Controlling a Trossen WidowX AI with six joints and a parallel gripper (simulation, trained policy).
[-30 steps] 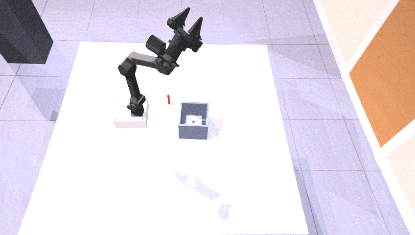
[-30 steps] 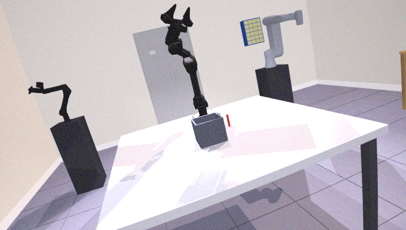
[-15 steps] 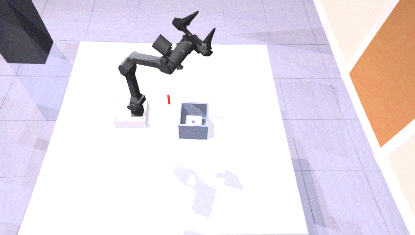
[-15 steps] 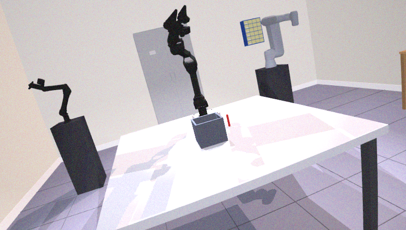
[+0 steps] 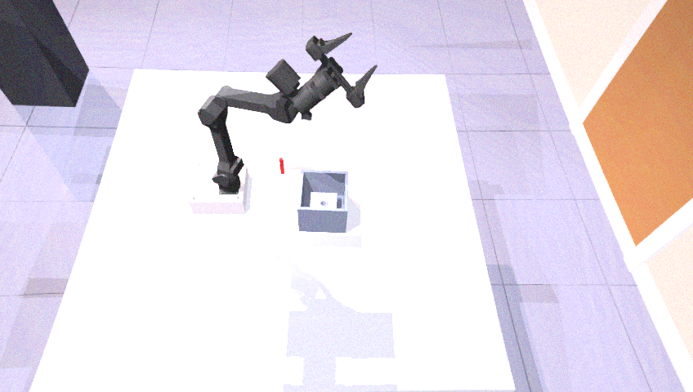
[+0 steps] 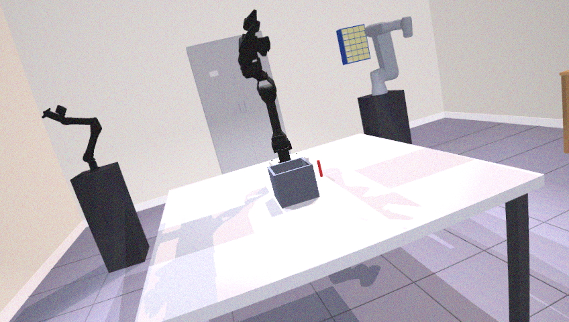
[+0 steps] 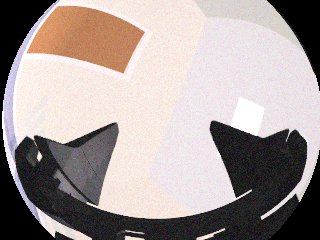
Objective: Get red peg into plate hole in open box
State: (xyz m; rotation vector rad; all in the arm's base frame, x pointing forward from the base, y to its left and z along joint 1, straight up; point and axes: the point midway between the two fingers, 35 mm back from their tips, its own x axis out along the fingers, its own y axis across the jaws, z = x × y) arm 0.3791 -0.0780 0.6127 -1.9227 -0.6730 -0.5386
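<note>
My gripper tip is now 670 mm above the red peg, 240 mm past it and 190 mm to the right of it. Round my gripper tip: pale plate (660 mm below, 90 mm behind, 10 mm to the left).
</note>
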